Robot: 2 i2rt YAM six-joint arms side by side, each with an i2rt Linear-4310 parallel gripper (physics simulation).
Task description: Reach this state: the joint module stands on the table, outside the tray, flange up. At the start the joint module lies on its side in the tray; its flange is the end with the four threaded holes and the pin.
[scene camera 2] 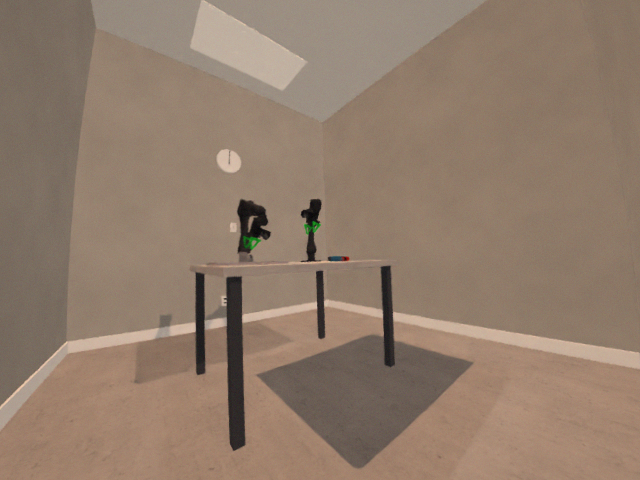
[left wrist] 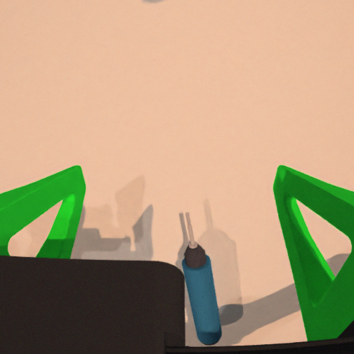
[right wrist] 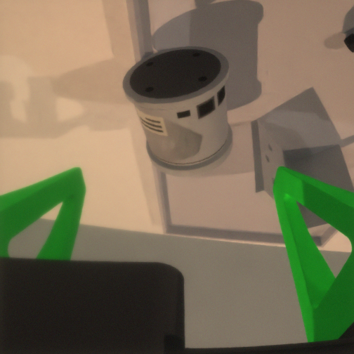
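Seen in the pictures: left gripper, fingertip midpoint: (scene camera 2: pixel 310 233); right gripper, fingertip midpoint: (scene camera 2: pixel 248 248); left arm's base, origin of the base link: (scene camera 2: pixel 311 261).
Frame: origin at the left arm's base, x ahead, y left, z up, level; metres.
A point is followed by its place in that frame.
The joint module (right wrist: pixel 187 135), a light grey cylinder with a label and dark windows, stands upright over the tray's left wall line in the right wrist view; whether its base touches the tray floor or wall is unclear. Its dark round face with four holes is up; I cannot make out a pin. Part of the tray (right wrist: pixel 225 236) shows below and right of it. My right gripper (right wrist: pixel 179 177) (scene camera 2: pixel 251 241) {x 0.179, y -0.725, z 0.098 m} is open and empty, above and on the near side of the module. My left gripper (left wrist: pixel 179 175) (scene camera 2: pixel 312 227) {x 0.264, y -0.258, z 0.219 m} is open and empty, above the table (left wrist: pixel 175 100).
A grey bracket (right wrist: pixel 266 167) is in the tray, right of the module, and a black part (right wrist: pixel 350 42) shows at the right edge. A blue-handled tool (left wrist: pixel 202 300) lies below my left gripper. A blue and red object (scene camera 2: pixel 338 258) {x 0.310, y 0.014, z 0.022 m} lies on the table (scene camera 2: pixel 299 266) {x 0.650, y -0.708, z -0.012 m} at right.
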